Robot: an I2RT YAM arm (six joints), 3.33 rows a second.
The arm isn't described. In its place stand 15 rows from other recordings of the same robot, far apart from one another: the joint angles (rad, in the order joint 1, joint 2, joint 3, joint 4, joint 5, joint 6), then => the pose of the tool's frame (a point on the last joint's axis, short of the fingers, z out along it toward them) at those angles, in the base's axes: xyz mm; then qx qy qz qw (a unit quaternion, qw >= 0).
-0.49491 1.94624 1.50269 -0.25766 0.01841 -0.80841 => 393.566 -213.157 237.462 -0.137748 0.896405 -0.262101 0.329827
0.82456 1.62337 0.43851 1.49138 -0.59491 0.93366 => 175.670 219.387 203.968 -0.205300 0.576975 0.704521 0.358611
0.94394 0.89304 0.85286 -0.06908 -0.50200 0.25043 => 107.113 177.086 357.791 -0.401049 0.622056 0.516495 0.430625
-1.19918 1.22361 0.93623 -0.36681 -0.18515 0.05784 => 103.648 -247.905 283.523 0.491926 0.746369 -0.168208 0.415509
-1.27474 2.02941 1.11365 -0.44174 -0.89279 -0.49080 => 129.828 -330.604 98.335 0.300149 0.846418 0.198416 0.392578
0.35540 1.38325 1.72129 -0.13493 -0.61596 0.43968 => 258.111 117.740 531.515 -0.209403 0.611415 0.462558 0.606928
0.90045 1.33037 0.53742 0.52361 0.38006 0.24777 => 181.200 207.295 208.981 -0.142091 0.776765 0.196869 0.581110
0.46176 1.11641 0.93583 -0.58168 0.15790 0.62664 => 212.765 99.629 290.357 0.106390 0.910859 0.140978 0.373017
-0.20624 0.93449 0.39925 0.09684 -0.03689 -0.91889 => 199.627 -40.423 205.969 -0.303618 0.787348 -0.272892 0.461983
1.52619 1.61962 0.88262 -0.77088 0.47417 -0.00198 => 27.889 260.288 151.497 -0.666856 0.706583 -0.148708 0.184201
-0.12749 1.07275 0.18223 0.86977 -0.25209 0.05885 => 202.566 -17.013 190.458 -0.021645 0.713847 0.065936 0.696854
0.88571 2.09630 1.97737 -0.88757 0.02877 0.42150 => 292.759 356.668 279.792 -0.217011 0.935529 0.158308 0.229414
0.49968 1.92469 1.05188 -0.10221 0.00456 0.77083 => 330.471 180.215 121.282 0.129870 0.947093 0.172404 0.237538
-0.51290 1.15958 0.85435 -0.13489 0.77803 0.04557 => 210.856 -147.425 296.764 0.410656 0.695053 -0.426332 0.408050
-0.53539 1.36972 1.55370 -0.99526 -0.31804 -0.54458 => 239.101 -128.886 397.807 -0.062913 0.916757 -0.062035 0.389552
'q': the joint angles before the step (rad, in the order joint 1, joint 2, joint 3, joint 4, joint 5, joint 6). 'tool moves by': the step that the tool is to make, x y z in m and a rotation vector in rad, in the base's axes. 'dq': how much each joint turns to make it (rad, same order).
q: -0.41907 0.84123 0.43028 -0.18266 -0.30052 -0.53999
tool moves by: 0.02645 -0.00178 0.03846 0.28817 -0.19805 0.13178
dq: 0.00029 0.09181 0.11030 0.15962 -0.28304 0.26187
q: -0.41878 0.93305 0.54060 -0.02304 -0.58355 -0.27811
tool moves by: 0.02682 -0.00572 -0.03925 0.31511 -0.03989 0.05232
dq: 0.00612 0.23506 -0.11212 0.46619 -0.15112 0.34068
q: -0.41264 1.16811 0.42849 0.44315 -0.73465 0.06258
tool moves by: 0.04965 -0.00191 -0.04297 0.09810 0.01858 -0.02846
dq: 0.07160 0.38666 0.04461 0.37983 0.07318 0.14174
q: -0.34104 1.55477 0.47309 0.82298 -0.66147 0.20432
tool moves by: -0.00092 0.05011 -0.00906 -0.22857 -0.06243 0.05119
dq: 0.19502 -0.00827 -0.06508 0.06811 0.19075 -0.19466
